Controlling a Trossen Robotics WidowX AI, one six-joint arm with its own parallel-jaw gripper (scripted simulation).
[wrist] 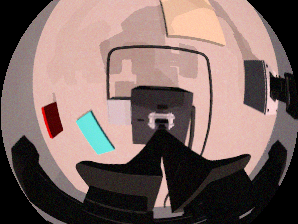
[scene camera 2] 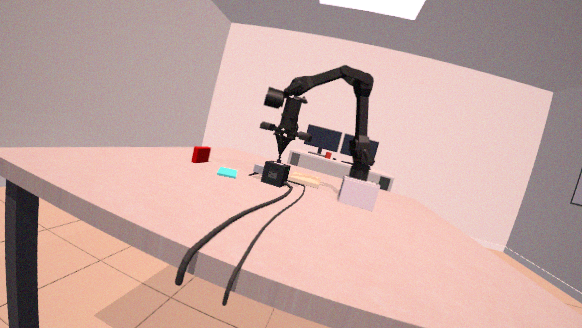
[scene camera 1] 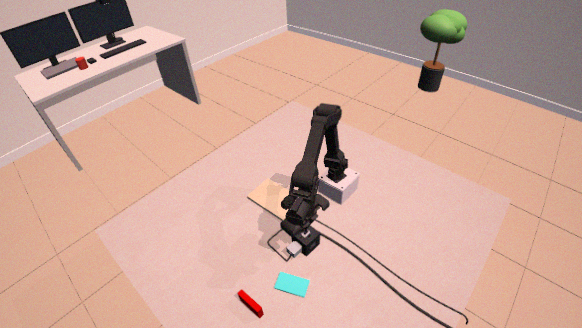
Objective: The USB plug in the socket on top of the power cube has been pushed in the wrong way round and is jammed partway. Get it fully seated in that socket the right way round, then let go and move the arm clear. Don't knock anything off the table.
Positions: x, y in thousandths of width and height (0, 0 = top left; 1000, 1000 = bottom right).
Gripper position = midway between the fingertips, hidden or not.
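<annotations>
The gripper visible in scene camera 1 (525, 697), in scene camera 2 (480, 471), in the wrist view (539, 596).
</annotations>
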